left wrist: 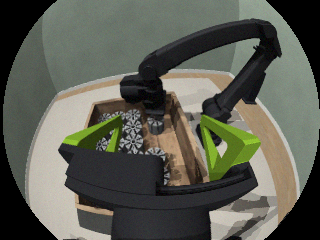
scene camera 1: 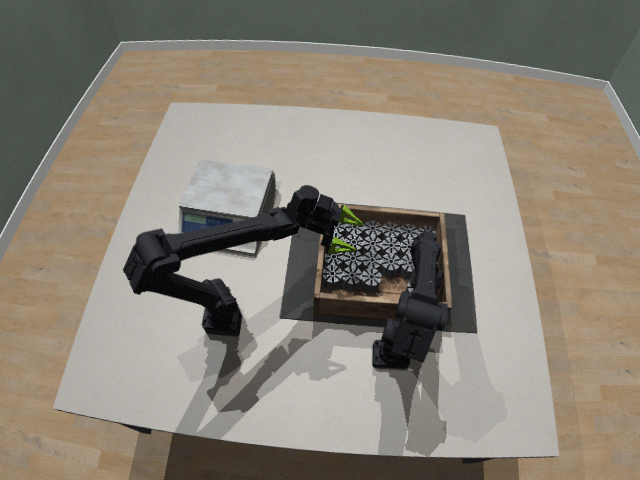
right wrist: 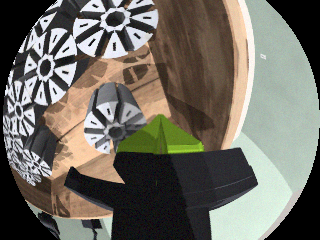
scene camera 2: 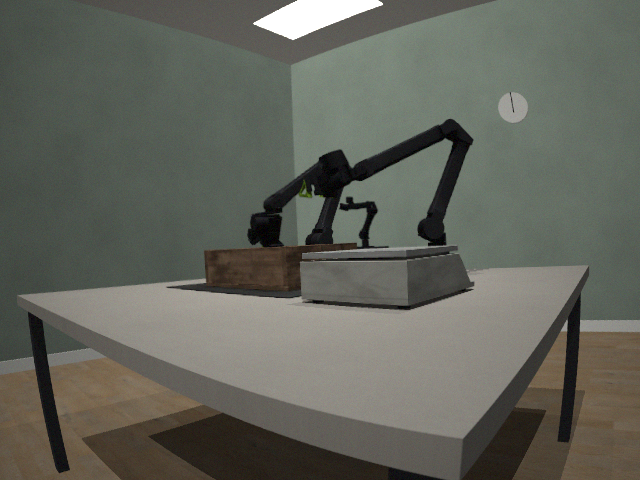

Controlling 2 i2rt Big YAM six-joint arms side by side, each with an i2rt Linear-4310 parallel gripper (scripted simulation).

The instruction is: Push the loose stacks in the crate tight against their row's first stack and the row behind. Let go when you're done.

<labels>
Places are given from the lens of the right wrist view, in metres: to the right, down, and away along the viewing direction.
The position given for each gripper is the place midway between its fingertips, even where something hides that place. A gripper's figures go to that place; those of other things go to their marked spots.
right gripper (right wrist: 160,118): 0.00, 0.00, 0.13
wooden crate (right wrist: 194,69): 0.03, -0.04, 0.08
stack (right wrist: 103,102): -0.05, -0.01, 0.09
stack (right wrist: 41,154): -0.19, 0.06, 0.09
stack (right wrist: 29,114): -0.13, -0.01, 0.04
</labels>
